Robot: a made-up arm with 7 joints. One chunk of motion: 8 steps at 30 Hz.
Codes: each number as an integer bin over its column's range. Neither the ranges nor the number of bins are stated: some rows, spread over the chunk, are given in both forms.
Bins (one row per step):
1: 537 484 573 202 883 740 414
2: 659 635 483 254 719 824 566
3: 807 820 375 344 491 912 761
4: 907 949 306 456 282 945 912
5: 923 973 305 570 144 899 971
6: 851 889 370 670 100 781 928
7: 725 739 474 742 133 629 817
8: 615 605 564 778 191 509 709
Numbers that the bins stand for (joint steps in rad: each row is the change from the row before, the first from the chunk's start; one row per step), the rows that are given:
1: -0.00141 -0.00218 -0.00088 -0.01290 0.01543 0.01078 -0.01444
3: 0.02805 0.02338 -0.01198 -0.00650 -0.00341 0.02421 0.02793
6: 0.03285 0.02863 -0.01226 0.00818 -0.02220 0.01398 0.04833
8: 0.00710 0.00703 -0.00138 0.01305 -0.01782 -0.00726 0.02158
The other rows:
2: 0.01190 0.00931 -0.00592 -0.01056 0.00755 0.01734 0.00412
4: 0.03896 0.03320 -0.01585 -0.00146 -0.01345 0.02678 0.04638
5: 0.04071 0.03502 -0.01590 0.00368 -0.02008 0.02319 0.05358
7: 0.01910 0.01722 -0.00643 0.01142 -0.02061 0.00211 0.03477

